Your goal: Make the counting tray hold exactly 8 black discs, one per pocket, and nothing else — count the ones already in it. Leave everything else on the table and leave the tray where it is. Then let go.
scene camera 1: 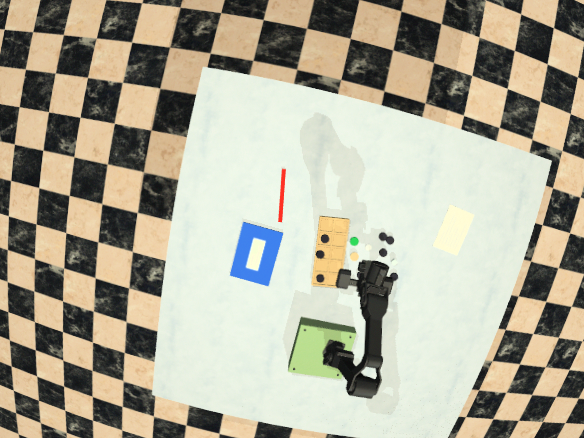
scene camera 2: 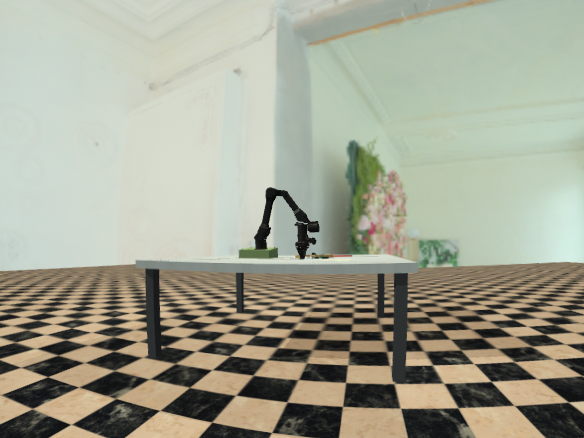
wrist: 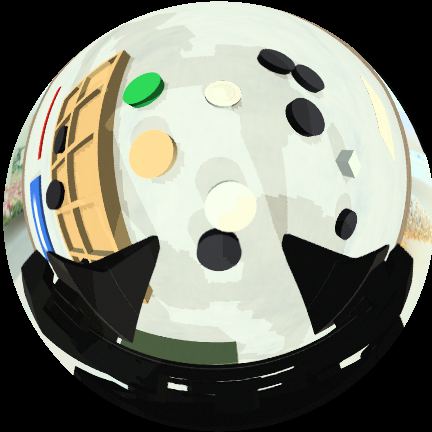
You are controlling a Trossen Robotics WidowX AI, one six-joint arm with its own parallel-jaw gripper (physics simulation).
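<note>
The counting tray (scene camera 1: 340, 226) (wrist: 106, 145) holds three black discs (scene camera 1: 325, 238) (scene camera 1: 320, 254) (scene camera 1: 320, 278) in its left column. In the wrist view two of these discs (wrist: 61, 139) (wrist: 55, 194) show plainly; the left finger mostly hides the third. My gripper (scene camera 2: 302, 256) (wrist: 221, 241) is open, low over the table right of the tray. A loose black disc (wrist: 219, 250) lies between and below the fingertips, not gripped. A white disc (wrist: 230, 206) is right beside it and overlaps its edge in view. Other black discs (wrist: 276, 61) (wrist: 308, 78) (wrist: 305, 117) (wrist: 346, 224) lie farther right.
Near the tray are a green disc (scene camera 1: 354, 241) (wrist: 144, 89), a tan disc (scene camera 1: 354, 256) (wrist: 152, 154) and a cream disc (scene camera 1: 368, 247) (wrist: 223, 93). A small cube (wrist: 348, 163) sits right. A red stick (scene camera 1: 282, 195), blue frame (scene camera 1: 240, 250) and cream card (scene camera 1: 453, 230) lie farther out.
</note>
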